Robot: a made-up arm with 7 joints.
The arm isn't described. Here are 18 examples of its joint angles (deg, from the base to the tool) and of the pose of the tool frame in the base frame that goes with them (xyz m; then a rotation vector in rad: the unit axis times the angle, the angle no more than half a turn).
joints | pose
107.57 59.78 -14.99 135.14 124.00 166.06 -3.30 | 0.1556 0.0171 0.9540 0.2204 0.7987 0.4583
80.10 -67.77 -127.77 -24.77 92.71 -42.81 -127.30 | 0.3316 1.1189 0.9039 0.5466 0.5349 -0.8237
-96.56 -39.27 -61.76 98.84 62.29 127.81 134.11 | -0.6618 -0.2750 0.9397 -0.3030 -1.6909 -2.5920
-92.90 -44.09 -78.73 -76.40 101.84 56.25 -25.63 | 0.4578 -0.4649 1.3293 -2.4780 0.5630 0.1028
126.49 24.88 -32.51 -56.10 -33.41 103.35 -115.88 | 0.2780 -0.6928 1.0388 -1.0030 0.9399 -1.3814
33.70 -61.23 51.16 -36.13 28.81 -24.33 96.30 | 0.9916 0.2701 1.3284 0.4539 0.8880 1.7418
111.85 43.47 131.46 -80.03 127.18 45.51 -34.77 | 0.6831 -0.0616 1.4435 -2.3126 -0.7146 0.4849
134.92 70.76 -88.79 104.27 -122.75 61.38 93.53 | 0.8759 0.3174 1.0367 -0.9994 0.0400 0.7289
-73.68 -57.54 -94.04 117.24 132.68 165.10 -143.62 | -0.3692 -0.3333 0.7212 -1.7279 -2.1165 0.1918
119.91 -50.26 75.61 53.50 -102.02 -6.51 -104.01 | -0.7549 0.5936 1.3002 0.7294 1.3965 0.6654
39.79 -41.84 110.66 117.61 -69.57 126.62 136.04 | -0.1806 0.3832 1.2959 -0.6137 -0.3453 -2.9757
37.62 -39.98 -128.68 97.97 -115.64 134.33 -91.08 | 0.6433 -0.3802 1.2024 0.7044 -0.0027 -1.1867
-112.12 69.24 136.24 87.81 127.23 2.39 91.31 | 0.6137 0.5778 0.1925 1.3241 1.9569 0.5496
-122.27 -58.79 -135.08 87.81 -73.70 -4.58 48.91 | -0.6763 0.0527 1.4991 -1.4493 -0.3942 -0.2184
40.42 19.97 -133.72 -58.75 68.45 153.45 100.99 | -0.2510 0.0334 1.4424 -0.9835 -2.6031 1.1203
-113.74 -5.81 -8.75 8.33 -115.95 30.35 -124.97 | 0.0352 -0.1392 1.8949 -1.4429 -2.1555 -1.4459
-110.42 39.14 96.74 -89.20 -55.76 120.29 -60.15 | -0.4189 0.4600 0.8498 -0.4994 0.3860 2.6023
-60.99 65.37 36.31 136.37 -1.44 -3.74 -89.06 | 0.2145 -0.0154 1.1034 -1.8828 1.4074 1.9984
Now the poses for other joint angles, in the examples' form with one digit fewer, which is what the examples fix.
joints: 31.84 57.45 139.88 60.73 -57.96 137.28 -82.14
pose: -0.899 -0.488 0.881 1.080 -2.097 -1.654
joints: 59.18 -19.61 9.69 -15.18 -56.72 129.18 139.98
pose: 0.055 -0.023 1.660 0.693 -1.965 1.088
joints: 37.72 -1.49 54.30 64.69 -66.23 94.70 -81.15
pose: -0.065 0.422 1.655 1.852 1.593 1.380
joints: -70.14 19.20 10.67 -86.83 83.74 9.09 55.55
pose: -0.435 0.759 1.073 -2.322 -0.855 0.307
